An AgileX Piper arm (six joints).
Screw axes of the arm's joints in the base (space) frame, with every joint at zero. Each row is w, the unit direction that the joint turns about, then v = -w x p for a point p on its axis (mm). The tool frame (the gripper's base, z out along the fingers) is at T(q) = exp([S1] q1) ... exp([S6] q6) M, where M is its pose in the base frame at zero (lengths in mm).
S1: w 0 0 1 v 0 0 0
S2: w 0 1 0 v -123 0 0
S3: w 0 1 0 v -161.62 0 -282.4
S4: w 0.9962 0 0.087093 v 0 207.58 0
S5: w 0 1 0 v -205.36 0 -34.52
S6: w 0.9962 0 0.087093 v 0 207.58 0
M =
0.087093 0 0.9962 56.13
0 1 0 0
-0.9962 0 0.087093 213.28
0 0 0 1
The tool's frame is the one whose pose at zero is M.
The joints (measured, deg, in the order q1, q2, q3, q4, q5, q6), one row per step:
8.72, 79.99, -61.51, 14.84, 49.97, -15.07
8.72, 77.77, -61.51, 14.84, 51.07, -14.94
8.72, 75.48, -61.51, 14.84, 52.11, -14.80
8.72, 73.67, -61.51, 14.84, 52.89, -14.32
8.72, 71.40, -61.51, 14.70, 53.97, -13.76
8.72, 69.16, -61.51, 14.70, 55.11, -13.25
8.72, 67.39, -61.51, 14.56, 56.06, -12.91
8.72, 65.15, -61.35, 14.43, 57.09, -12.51
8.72, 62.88, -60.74, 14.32, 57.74, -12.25
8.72, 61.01, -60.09, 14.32, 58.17, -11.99
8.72, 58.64, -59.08, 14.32, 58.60, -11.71
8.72, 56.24, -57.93, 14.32, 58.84, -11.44
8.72, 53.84, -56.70, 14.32, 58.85, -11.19
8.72, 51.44, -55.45, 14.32, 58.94, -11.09
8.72, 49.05, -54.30, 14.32, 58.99, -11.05
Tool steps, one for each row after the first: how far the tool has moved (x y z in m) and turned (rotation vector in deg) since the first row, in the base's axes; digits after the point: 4 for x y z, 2 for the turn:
-0.0082, -0.0010, 0.0099, 0.29, -1.10, 0.16
-0.0169, -0.0020, 0.0198, 0.59, -2.32, 0.31
-0.0240, -0.0029, 0.0274, 0.99, -3.23, 0.09
-0.0334, -0.0043, 0.0364, 1.33, -4.31, -0.09
-0.0430, -0.0055, 0.0449, 1.77, -5.28, -0.22
-0.0509, -0.0067, 0.0512, 1.94, -6.05, -0.25
-0.0610, -0.0082, 0.0582, 2.18, -7.02, -0.31
-0.0713, -0.0097, 0.0628, 2.35, -7.98, -0.36
-0.0797, -0.0109, 0.0656, 2.61, -8.70, -0.46
-0.0904, -0.0125, 0.0679, 2.89, -9.55, -0.57
-0.1009, -0.0141, 0.0692, 3.18, -10.48, -0.72
-0.1112, -0.0156, 0.0699, 3.49, -11.56, -0.91
-0.1213, -0.0172, 0.0700, 3.71, -12.58, -0.95
-0.1313, -0.0187, 0.0702, 3.92, -13.74, -0.95

